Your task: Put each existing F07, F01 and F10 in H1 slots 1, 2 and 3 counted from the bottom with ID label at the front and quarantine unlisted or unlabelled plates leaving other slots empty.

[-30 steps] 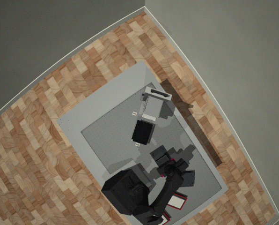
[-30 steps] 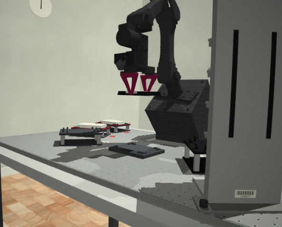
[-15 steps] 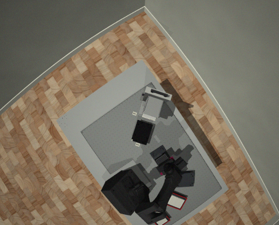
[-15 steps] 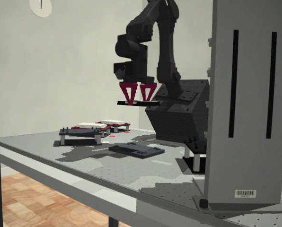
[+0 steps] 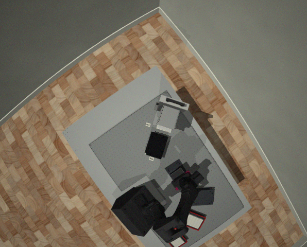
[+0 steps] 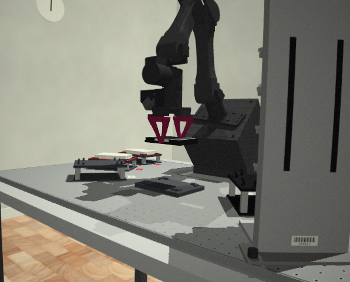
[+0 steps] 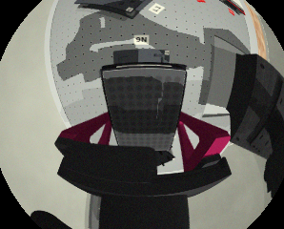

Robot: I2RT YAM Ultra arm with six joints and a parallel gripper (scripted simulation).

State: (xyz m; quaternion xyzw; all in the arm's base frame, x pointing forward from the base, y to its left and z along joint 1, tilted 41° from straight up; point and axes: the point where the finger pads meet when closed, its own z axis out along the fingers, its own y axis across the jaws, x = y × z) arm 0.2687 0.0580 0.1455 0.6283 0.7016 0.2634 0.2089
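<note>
Right now my hand is 140 mm above the N6 deck label, 100 mm to the left of it and 20 mm short of it. Also, from my hand: dark 96-well plate (right at my hand); then H1 deck label (410 mm to the left, 140 mm below, 50 mm behind); then grey hotel back wall (440 mm to the left, 110 mm ahead, 60 mm above).
</note>
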